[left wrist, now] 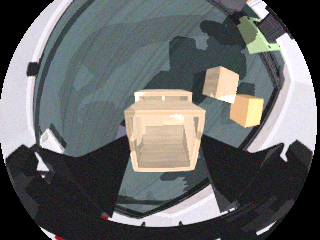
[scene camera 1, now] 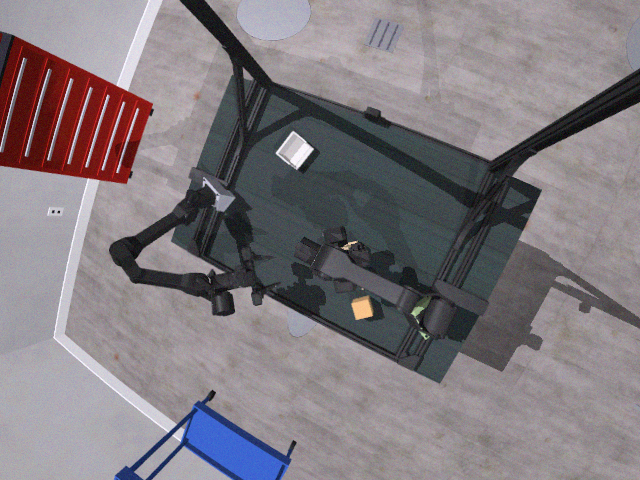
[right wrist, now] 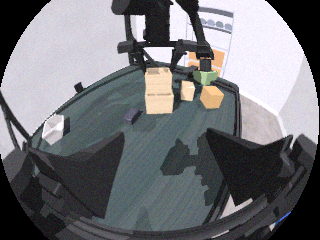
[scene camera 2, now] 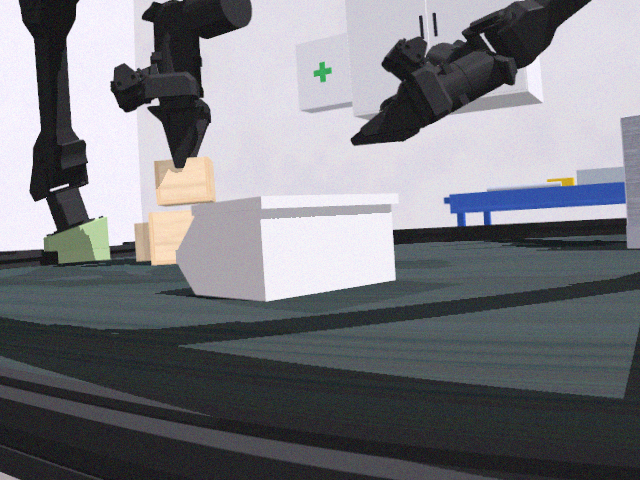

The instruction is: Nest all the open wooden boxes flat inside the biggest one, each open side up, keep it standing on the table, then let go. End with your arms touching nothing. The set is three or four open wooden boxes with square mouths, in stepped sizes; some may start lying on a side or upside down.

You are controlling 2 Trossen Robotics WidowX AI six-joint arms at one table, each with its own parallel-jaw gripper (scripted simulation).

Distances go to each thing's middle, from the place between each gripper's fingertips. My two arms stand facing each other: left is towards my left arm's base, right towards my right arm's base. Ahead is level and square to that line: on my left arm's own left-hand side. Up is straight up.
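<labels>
The orange block [left wrist: 246, 110] is 120 mm below my left hand, 140 mm ahead of it and 140 mm to the left of it. Counted from that same left hand, the white bin [scene camera 2: 265, 248] sits 340 mm to the right, 230 mm behind and 120 mm below.
My right hand is 20 mm past the orange block, 320 mm to the right of it and 130 mm above it. As for the white bin, it is 150 mm to the right of my right hand, 390 mm behind it and 130 mm below it.
</labels>
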